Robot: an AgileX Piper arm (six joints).
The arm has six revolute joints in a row. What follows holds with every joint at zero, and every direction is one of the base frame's.
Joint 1 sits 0.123 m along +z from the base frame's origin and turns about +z.
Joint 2 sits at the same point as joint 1 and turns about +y.
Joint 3 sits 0.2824 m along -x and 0.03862 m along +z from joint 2 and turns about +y.
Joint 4 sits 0.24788 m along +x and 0.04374 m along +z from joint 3 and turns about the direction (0.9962, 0, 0.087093).
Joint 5 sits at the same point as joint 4 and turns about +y.
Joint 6 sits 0.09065 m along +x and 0.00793 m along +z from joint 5 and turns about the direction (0.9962, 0, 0.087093).
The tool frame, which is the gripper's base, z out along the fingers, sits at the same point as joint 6; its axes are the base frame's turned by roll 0, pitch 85.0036 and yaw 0 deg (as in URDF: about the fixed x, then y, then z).
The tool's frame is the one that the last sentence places.
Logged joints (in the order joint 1, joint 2, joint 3, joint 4, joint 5, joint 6), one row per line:
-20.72, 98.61, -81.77, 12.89, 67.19, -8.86
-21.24, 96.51, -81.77, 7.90, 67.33, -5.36
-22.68, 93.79, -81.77, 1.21, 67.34, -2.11
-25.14, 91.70, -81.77, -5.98, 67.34, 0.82
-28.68, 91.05, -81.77, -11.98, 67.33, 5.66
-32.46, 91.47, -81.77, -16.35, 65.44, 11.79
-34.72, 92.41, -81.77, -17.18, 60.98, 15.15
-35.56, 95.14, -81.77, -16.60, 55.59, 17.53
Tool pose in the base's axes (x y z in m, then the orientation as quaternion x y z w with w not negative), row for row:
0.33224, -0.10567, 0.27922, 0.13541, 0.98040, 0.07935, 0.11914
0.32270, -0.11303, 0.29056, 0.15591, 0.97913, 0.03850, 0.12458
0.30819, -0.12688, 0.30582, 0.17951, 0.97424, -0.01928, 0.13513
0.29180, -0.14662, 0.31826, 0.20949, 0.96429, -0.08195, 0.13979
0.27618, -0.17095, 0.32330, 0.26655, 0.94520, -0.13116, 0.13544
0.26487, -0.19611, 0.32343, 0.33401, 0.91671, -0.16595, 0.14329
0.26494, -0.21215, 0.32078, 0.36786, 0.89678, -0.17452, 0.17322
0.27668, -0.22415, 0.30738, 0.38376, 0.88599, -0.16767, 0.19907
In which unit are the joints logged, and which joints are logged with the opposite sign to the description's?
The joints are logged in degrees. Opposite sign: none.
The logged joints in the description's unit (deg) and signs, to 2 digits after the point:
-20.72, 98.61, -81.77, 12.89, 67.19, -8.86
-21.24, 96.51, -81.77, 7.90, 67.33, -5.36
-22.68, 93.79, -81.77, 1.21, 67.34, -2.11
-25.14, 91.70, -81.77, -5.98, 67.34, 0.82
-28.68, 91.05, -81.77, -11.98, 67.33, 5.66
-32.46, 91.47, -81.77, -16.35, 65.44, 11.79
-34.72, 92.41, -81.77, -17.18, 60.98, 15.15
-35.56, 95.14, -81.77, -16.60, 55.59, 17.53

